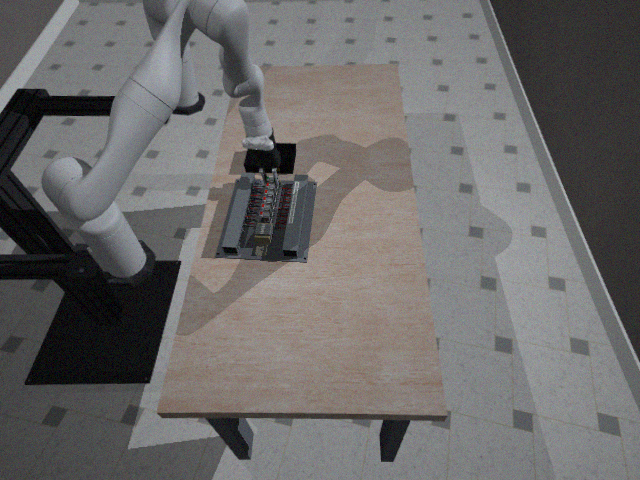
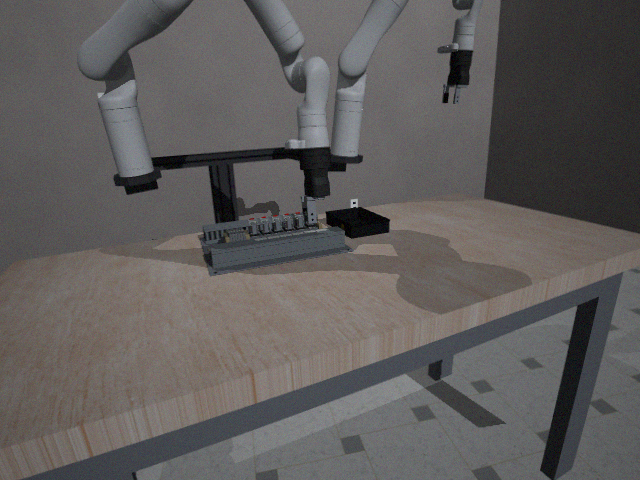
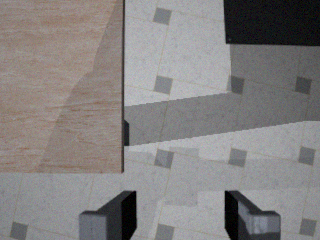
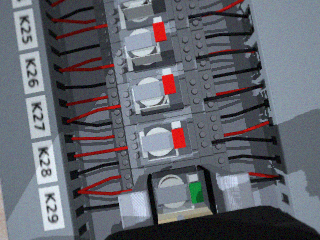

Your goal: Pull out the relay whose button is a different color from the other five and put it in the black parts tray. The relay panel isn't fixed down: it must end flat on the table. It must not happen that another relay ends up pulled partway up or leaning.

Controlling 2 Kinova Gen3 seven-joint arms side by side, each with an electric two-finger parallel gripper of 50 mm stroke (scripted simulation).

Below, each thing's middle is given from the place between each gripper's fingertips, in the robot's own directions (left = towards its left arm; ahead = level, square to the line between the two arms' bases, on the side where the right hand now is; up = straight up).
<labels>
My right gripper (image 2: 309, 222) is now 10 mm above the green-button relay (image 4: 178, 192). From my right hand the other things lie so: black parts tray (image 2: 357, 222) (150 mm to the left, 40 mm below, 20 mm behind); grey relay panel (image 1: 286, 238) (100 mm to the right, 40 mm below).
Right now the black parts tray is 560 mm to the right of my left hand (image 2: 450, 103), 330 mm below it and 270 mm ahead of it. From my left hand the other things lie so: green-button relay 700 mm to the right, 300 mm below, 290 mm ahead; then grey relay panel 810 mm to the right, 320 mm below, 290 mm ahead.
</labels>
